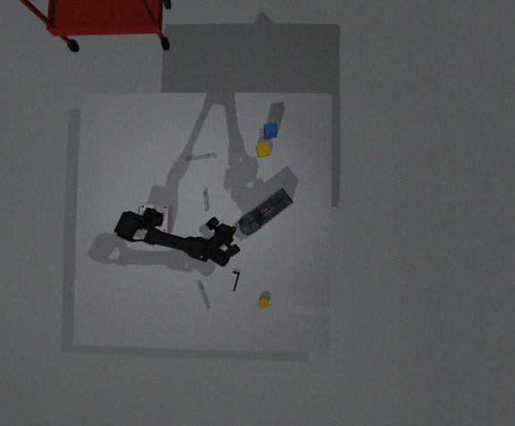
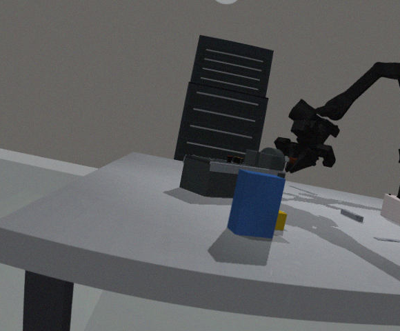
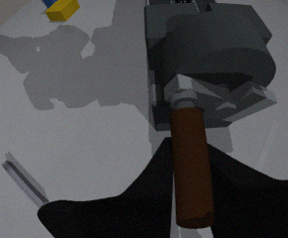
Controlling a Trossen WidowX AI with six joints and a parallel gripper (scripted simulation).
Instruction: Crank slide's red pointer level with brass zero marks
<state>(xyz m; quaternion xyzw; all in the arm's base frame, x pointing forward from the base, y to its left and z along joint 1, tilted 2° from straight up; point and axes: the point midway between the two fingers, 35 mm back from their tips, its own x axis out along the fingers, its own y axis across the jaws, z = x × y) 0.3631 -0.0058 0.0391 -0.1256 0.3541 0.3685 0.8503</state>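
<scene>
Now: gripper tip 1 cm past the brown crank handle, 1 cm to the left of it and 3 cm below it. Round my gripper tip: red pointer: 16 cm ahead, 12 cm to the left, 1 cm above; black hex key: 3 cm ahead, 24 cm to the right, 7 cm below; yellow block: 8 cm ahead, 40 cm to the left, 6 cm below.
</scene>
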